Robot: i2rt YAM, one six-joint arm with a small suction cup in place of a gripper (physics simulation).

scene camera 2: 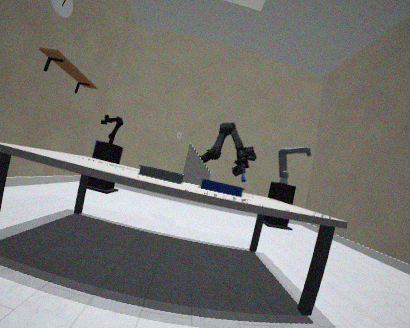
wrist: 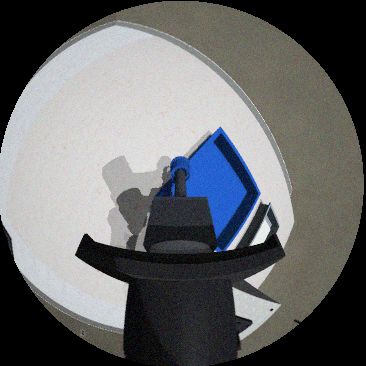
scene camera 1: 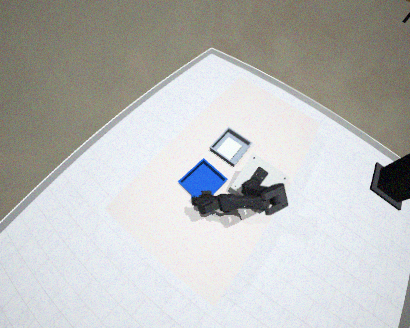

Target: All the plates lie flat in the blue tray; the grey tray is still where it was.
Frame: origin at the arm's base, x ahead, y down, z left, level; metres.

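Seen in the pictures: hand, tool point: (scene camera 2: 243, 180) (wrist: 180, 165); arm's base, link origin: (scene camera 2: 200, 160) (scene camera 1: 254, 182).
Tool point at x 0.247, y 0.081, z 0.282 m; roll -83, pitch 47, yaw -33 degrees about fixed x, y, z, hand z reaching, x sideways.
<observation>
Pixels of each thing's middle, then the offset from my tool point to it. Level surfaces: height alone.
- blue tray, body centre: (wrist: 218, 195) (scene camera 2: 220, 187) (scene camera 1: 202, 181) dz -0.142, dx +0.031, dy +0.069 m
- grey tray, body centre: (wrist: 261, 236) (scene camera 2: 163, 174) (scene camera 1: 231, 146) dz -0.496, dx +0.039, dy +0.069 m
- white square plate, body centre: (wrist: 259, 234) (scene camera 1: 229, 148) dz -0.472, dx +0.040, dy +0.070 m
- table, surface height: dy +0.098 m
The blue tray (scene camera 1: 202, 179) (scene camera 2: 221, 187) (wrist: 220, 180) stands on the table, and its visible floor shows no plate. The grey tray (scene camera 1: 240, 154) (scene camera 2: 161, 174) (wrist: 254, 225) stands beside it. A white square plate (scene camera 1: 229, 146) (wrist: 262, 231) lies flat in the grey tray; whether others lie under it cannot be told. My gripper, a blue suction cup (scene camera 2: 244, 178) (wrist: 180, 166), is open with nothing on it. It hangs above the table near the blue tray's edge, higher than the tray's rim. The arm hides the cup and the blue tray's near corner in scene camera 1.
A pale panel (scene camera 1: 267, 170) (scene camera 2: 193, 167) with dark dots stands beside the trays at the arm's base. Other arms stand on black pedestals (scene camera 2: 107, 159) (scene camera 2: 281, 195) behind the table (scene camera 2: 300, 214). A wooden shelf (scene camera 2: 70, 69) hangs on the wall.
</observation>
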